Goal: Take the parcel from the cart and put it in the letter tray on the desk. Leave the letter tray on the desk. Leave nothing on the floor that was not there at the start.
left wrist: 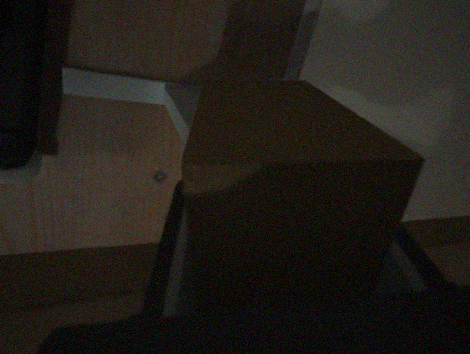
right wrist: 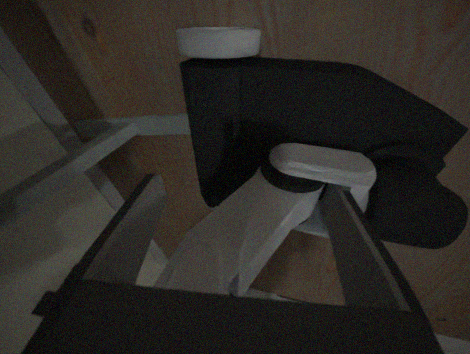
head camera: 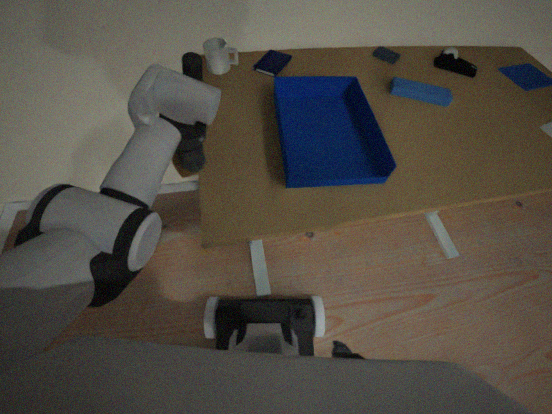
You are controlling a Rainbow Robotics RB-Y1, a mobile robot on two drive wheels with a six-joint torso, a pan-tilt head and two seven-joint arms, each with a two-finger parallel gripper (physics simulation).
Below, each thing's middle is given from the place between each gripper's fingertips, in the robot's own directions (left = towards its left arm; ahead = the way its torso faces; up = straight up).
Labels:
The blue letter tray (head camera: 329, 136) lies 57 cm ahead of my right hand, 11 cm to the left of it and 44 cm above it. From my right hand the other things lie so: blue block (head camera: 401, 87): 81 cm ahead, 24 cm to the right, 42 cm above; brown parcel (left wrist: 290, 197): 45 cm ahead, 48 cm to the left, 39 cm above.
My left gripper is now right at the brown parcel. From my left hand the other things lie so: blue block (360 mm ahead, 710 mm to the right, 40 mm above); blue letter tray (120 mm ahead, 370 mm to the right, 60 mm above).

